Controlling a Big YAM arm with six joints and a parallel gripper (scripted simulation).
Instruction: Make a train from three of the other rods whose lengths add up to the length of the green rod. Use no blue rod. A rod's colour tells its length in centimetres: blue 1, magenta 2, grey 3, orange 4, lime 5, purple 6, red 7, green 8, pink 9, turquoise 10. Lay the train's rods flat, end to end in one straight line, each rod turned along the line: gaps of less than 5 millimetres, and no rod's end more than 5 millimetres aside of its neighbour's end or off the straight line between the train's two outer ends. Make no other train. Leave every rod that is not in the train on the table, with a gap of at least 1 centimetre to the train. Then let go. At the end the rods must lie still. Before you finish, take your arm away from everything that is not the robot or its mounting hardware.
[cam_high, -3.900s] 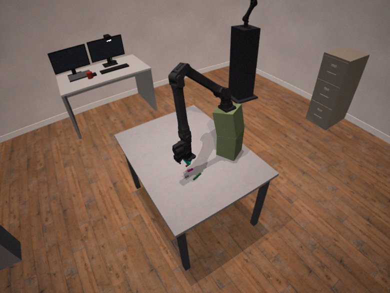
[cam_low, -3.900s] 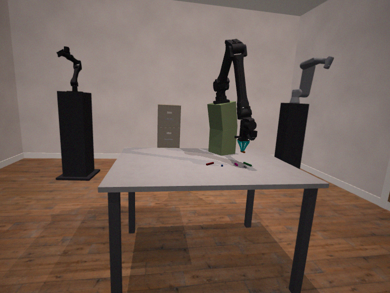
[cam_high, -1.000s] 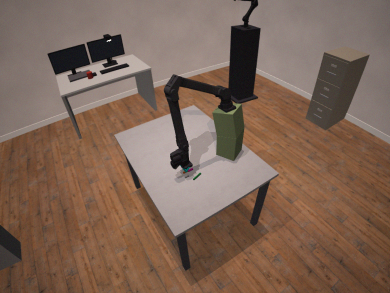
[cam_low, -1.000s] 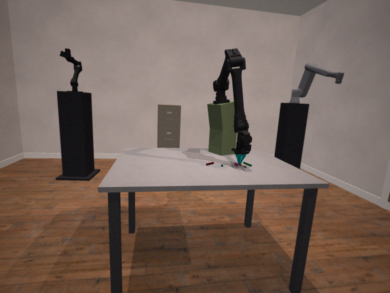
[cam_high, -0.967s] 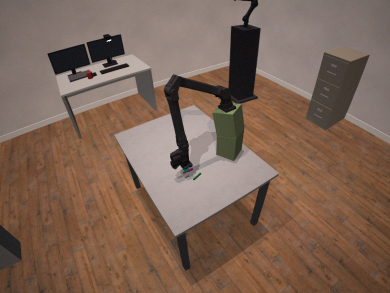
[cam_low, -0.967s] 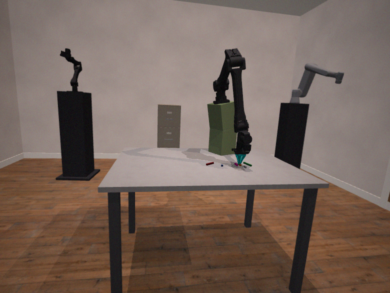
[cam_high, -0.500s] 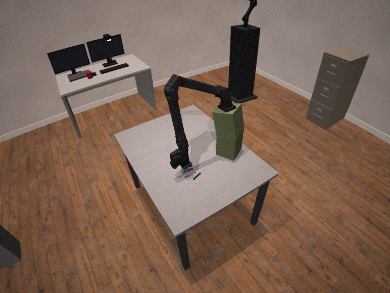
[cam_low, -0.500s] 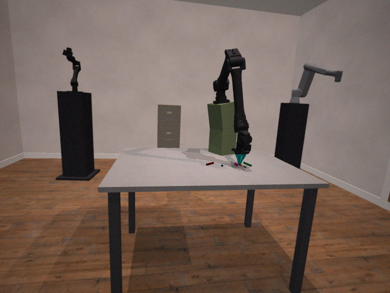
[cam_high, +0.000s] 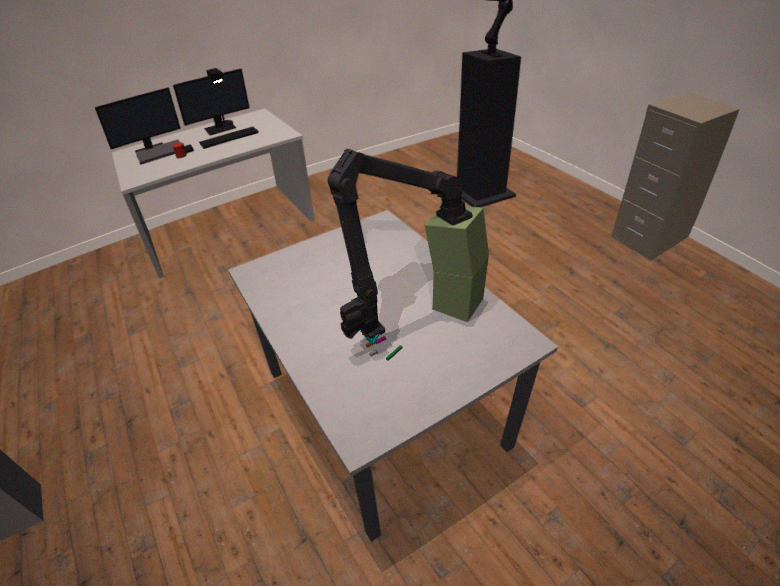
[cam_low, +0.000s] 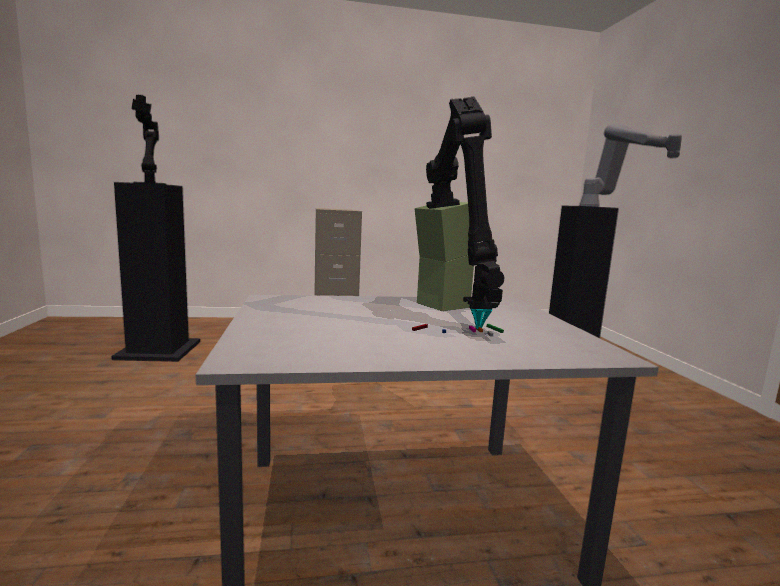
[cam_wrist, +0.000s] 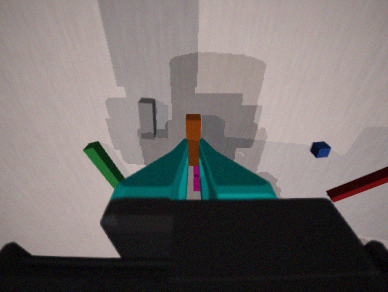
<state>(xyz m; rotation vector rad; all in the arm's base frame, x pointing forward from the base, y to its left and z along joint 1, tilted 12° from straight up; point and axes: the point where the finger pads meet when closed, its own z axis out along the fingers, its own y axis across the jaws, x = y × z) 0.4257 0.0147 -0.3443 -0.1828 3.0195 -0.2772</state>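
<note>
Right now my hand is 10 mm above the orange rod. Round my hand: grey rod 10 mm ahead, 40 mm to the left, 20 mm below; green rod 60 mm behind, 70 mm to the left, 20 mm below; small blue rod 110 mm to the right, 20 mm below.
</note>
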